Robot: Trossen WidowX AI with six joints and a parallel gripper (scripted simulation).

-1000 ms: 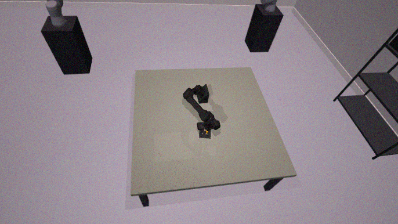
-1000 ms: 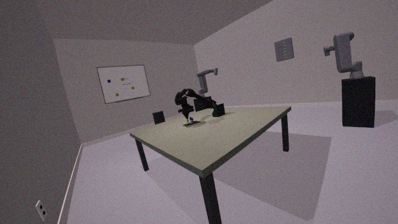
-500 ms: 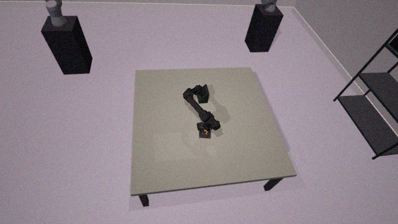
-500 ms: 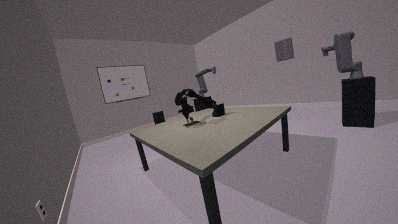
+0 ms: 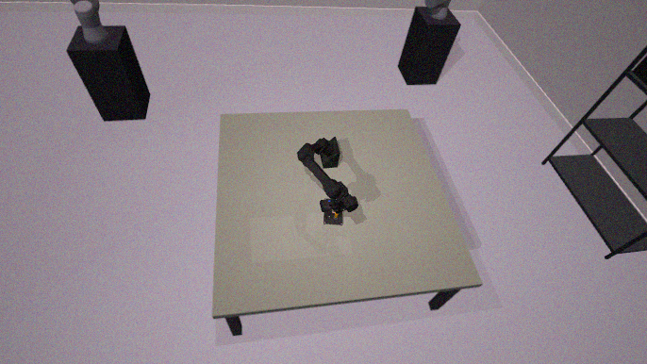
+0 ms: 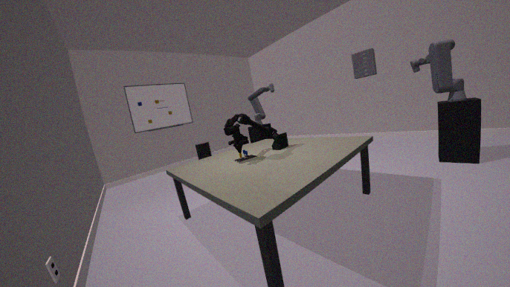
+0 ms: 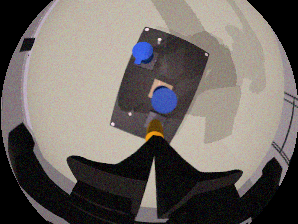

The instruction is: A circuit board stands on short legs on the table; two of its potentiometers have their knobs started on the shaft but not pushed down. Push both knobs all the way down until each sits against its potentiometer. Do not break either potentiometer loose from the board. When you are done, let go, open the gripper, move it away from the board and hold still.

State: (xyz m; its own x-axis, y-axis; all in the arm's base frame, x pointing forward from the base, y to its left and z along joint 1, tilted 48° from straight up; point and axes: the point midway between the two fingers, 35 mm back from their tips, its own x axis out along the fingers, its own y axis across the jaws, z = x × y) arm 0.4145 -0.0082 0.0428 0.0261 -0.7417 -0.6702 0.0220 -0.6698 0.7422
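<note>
The orange knob lies 2 cm below my gripper tip. Round my gripper tip: blue knob 8 cm behind, 3 cm to the right, 2 cm below.
</note>
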